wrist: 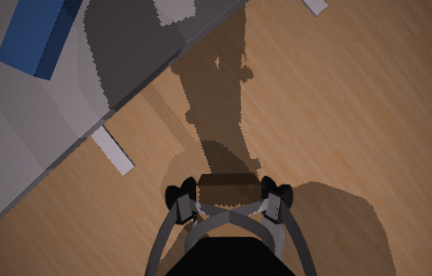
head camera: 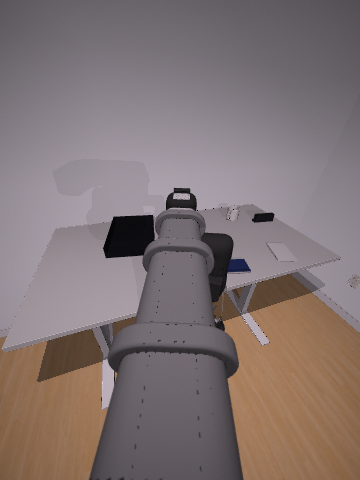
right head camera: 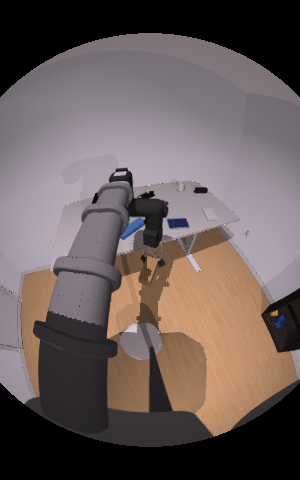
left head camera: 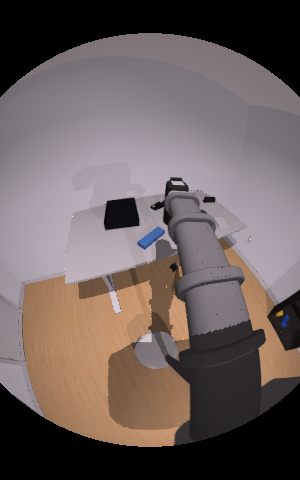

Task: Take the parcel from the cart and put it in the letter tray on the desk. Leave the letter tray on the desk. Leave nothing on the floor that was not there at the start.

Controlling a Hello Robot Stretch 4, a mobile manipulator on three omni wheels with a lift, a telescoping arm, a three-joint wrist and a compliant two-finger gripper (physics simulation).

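Places are measured from the robot's base along level axes (x down, y right, z back), in centimetres.
Pixels of known places: gripper, fingertip midpoint: (wrist: pixel 228 191) (right head camera: pixel 152 263) (left head camera: pixel 180 271); robot's base, origin of the base link: (right head camera: pixel 141 339) (left head camera: pixel 155 348).
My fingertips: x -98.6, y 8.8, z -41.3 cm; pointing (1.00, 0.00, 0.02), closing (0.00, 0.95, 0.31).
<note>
Ahead of a thing's pixels: the offset from my fingertips to its top centre. "*": to the spot under its first point. Level surfaces: height alone.
The brown parcel {dx -5.0, dy -1.5, dz +4.5 cm} (right head camera: pixel 147 272) (wrist: pixel 229 180) is between the fingertips of my gripper (right head camera: pixel 152 260) (wrist: pixel 228 191), which is shut on it. It hangs down from the gripper over the floor, in front of the desk's front edge. The desk {dx +6.3 cm} (head camera: pixel 75 260) (left head camera: pixel 85 240) (wrist: pixel 30 135) fills the upper left of the wrist view. The black letter tray {dx -0.2, dy -37.6, dz -57.5 cm} (head camera: pixel 131 235) (left head camera: pixel 121 214) stands on the left half of the desk, towards the back. The arm hides most of the tray in the right head view. The cart does not show.
A blue box {dx +3.3, dy -13.5, dz -29.0 cm} (left head camera: pixel 151 237) (right head camera: pixel 132 228) (wrist: pixel 30 35) lies near the desk's front edge. A dark blue book {dx +5.1, dy +18.0, dz -35.2 cm} (head camera: pixel 239 265) (right head camera: pixel 178 223), a white pad {dx +5.4, dy +47.4, dz -48.9 cm} (head camera: pixel 281 251), a white mug {* dx +0.3, dy +27.7, dz -84.4 cm} (head camera: pixel 233 213) and a small black object {dx +0.9, dy +50.4, dz -86.5 cm} (head camera: pixel 263 217) are on the right half. A dark shelf unit stands at far right.
</note>
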